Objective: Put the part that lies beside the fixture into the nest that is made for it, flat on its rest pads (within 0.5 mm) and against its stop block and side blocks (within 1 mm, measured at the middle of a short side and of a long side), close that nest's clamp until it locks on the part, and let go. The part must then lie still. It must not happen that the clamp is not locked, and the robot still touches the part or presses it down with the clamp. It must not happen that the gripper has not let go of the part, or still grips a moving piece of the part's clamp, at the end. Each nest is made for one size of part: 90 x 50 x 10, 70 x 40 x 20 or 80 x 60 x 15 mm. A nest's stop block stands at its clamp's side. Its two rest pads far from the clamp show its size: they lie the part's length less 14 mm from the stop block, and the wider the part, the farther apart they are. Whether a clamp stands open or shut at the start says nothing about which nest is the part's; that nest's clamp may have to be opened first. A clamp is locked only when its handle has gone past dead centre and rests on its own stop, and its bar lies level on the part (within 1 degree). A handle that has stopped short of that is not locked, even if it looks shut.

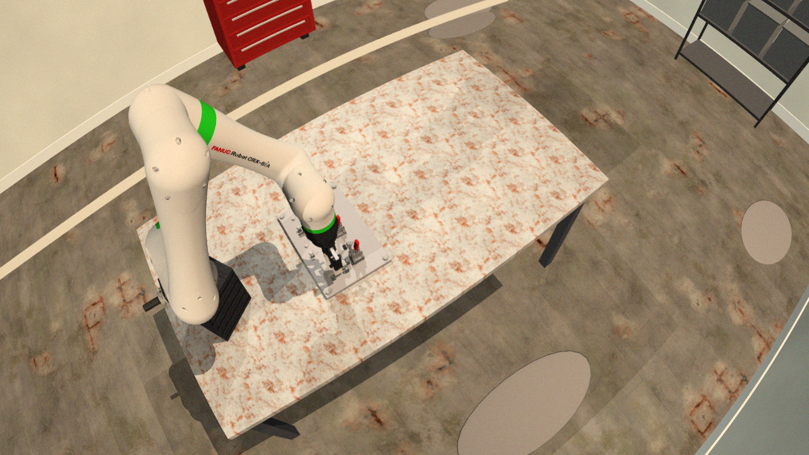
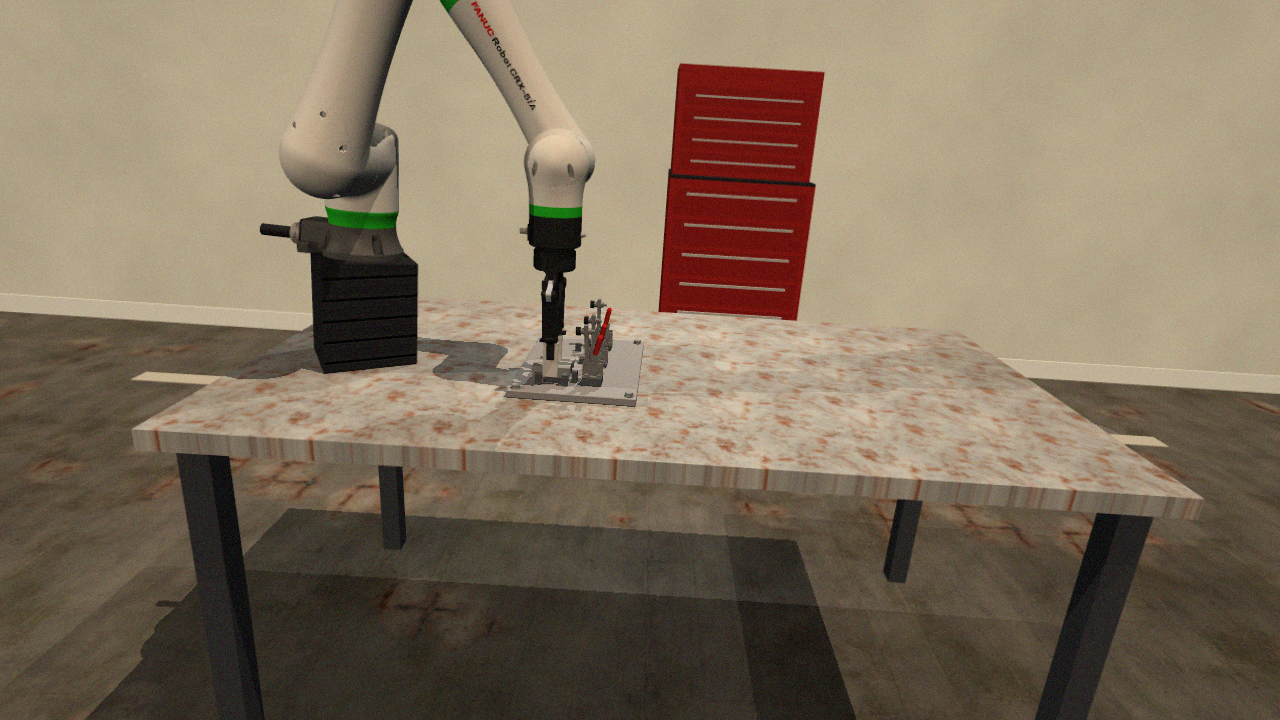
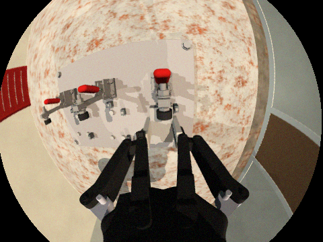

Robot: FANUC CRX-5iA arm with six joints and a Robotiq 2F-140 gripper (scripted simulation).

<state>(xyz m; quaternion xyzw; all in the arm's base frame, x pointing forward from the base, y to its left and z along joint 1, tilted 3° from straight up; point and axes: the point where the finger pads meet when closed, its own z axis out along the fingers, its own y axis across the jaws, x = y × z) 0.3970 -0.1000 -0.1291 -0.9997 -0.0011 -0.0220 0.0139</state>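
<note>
The grey block is 3 cm below my hand. Round my hand: plate 11 cm to the left, 5 cm below, 5 cm ahead.
</note>
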